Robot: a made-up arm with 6 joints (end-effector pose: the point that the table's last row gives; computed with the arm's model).
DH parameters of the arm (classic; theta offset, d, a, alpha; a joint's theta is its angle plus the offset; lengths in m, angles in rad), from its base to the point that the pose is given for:
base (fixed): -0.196 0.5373 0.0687 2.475
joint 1: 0 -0.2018 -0.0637 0.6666
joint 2: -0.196 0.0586 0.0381 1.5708
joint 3: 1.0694 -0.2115 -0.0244 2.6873
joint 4: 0 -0.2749 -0.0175 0.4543
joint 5: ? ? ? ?
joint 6: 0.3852 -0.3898 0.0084 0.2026
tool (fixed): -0.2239 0.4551 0 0
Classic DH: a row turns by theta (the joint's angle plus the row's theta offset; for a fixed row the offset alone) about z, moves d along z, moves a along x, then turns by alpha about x.
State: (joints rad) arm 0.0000 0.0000 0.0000 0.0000 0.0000 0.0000
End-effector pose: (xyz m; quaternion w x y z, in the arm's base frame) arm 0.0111 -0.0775 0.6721 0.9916 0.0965 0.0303 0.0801
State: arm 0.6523 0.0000 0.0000 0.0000 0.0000 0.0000
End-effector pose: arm -0.0561 -0.0201 0.6381 0.9692 0.0452 -0.1852 -0.1562
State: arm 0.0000 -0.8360 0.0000 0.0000 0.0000 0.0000
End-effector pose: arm 0.1646 -0.0254 0.6721 0.8737 0.0759 0.0669 0.4758
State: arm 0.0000 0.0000 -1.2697 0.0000 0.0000 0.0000
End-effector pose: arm 0.0174 -0.0775 0.5939 0.8164 0.0301 -0.5637 0.1217
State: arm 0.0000 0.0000 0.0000 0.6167 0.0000 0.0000
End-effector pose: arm 0.0090 -0.0840 0.6483 0.9367 0.1839 -0.2447 0.1697
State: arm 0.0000 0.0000 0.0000 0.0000 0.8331 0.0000
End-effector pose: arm -0.0532 -0.0775 0.7053 0.9191 0.0558 -0.3735 0.1123
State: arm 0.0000 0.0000 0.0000 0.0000 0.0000 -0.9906
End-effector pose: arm -0.0763 -0.0758 0.6721 0.9106 0.0993 -0.0192 -0.4008
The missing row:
joint 5: 1.0694 0.1527 0.0275 -1.5708
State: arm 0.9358 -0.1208 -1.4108 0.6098 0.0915 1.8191
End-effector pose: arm 0.0569 0.0801 0.5456 0.2239 -0.9081 -0.2451 0.2553
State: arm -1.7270 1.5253 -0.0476 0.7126 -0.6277 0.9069
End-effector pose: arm 0.1072 -0.0844 0.7132 0.7364 0.1631 0.4592 0.4693
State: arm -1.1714 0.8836 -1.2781 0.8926 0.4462 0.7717
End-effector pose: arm -0.0296 -0.1266 0.6742 0.4744 -0.1602 -0.7032 0.5047
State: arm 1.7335 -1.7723 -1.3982 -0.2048 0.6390 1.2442
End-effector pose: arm 0.1032 0.0119 0.6654 0.0992 -0.6830 -0.4854 0.5367
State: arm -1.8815 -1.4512 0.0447 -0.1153 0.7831 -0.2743
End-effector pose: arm 0.1266 0.2051 0.5696 0.0945 0.6286 0.3670 0.6792
